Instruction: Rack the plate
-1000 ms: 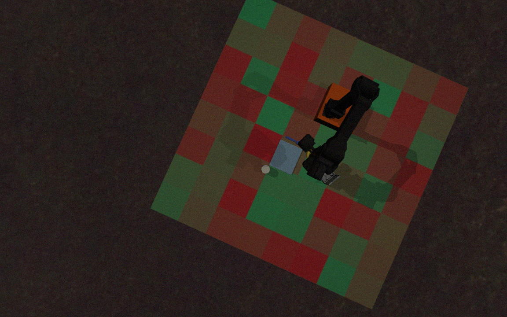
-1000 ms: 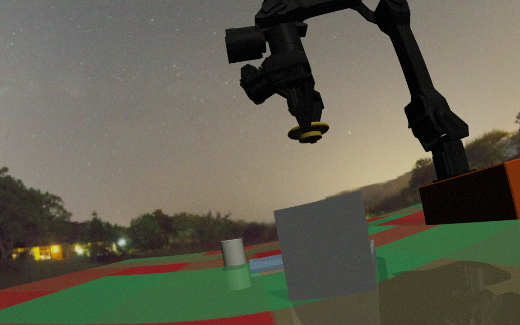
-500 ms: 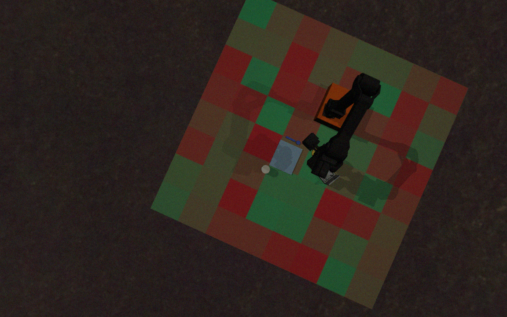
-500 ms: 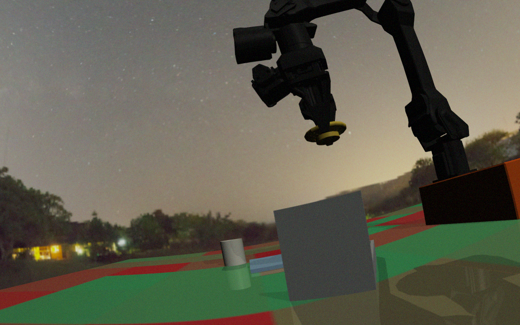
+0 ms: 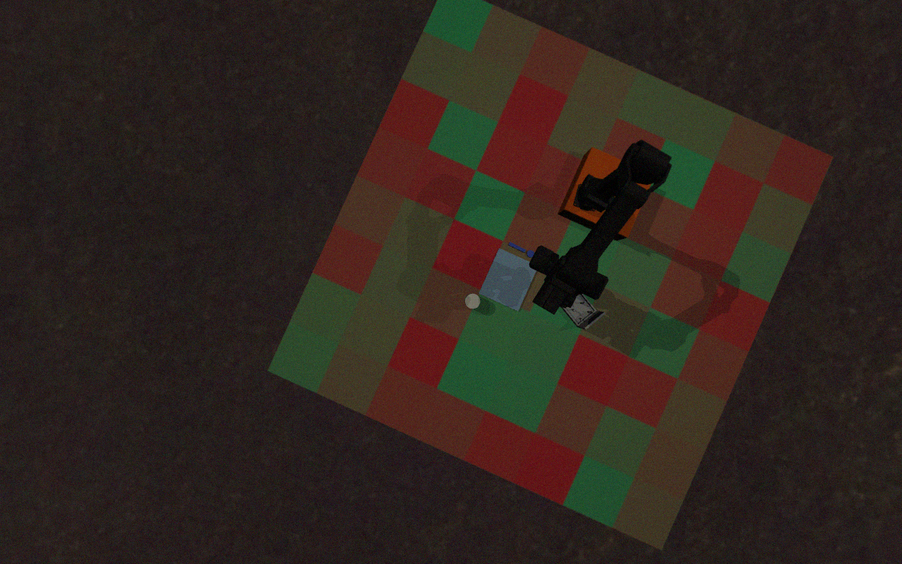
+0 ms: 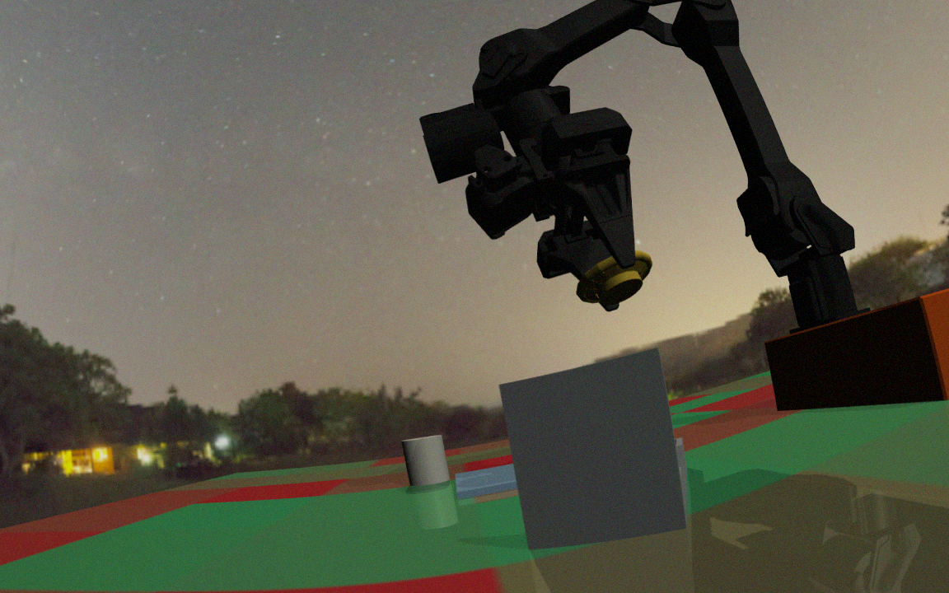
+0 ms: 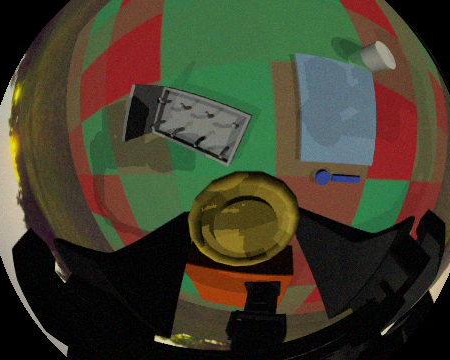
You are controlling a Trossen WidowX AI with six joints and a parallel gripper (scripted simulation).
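The dish rack is 6 cm ahead of my gripper tip, 7 cm to the left of it and 11 cm below it. Also, from my gripper tip: light blue mat 5 cm ahead, 13 cm to the right, 13 cm below; plate 1 cm above; blue spoon 5 cm behind, 11 cm to the right, 13 cm below.
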